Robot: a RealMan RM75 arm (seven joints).
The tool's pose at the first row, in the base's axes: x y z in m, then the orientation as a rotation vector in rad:
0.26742, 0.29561, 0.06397, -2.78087, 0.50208, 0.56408
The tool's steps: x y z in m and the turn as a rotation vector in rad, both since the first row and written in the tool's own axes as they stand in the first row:
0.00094, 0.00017, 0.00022, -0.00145, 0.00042, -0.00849
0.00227, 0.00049, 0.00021, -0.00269, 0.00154, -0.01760
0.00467, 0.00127, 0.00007, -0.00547, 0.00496, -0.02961
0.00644, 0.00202, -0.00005, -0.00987, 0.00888, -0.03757
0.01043, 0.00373, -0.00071, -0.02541, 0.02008, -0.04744
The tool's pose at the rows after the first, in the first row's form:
0.26810, 0.29526, 0.06335, -2.78322, 0.48991, 0.56223
0.26913, 0.29460, 0.06275, -2.78567, 0.47704, 0.55919
0.27095, 0.29317, 0.06173, -2.79071, 0.46029, 0.55297
0.27224, 0.29196, 0.06097, -2.79708, 0.44911, 0.54760
0.27525, 0.28908, 0.05959, -2.81705, 0.43485, 0.53622

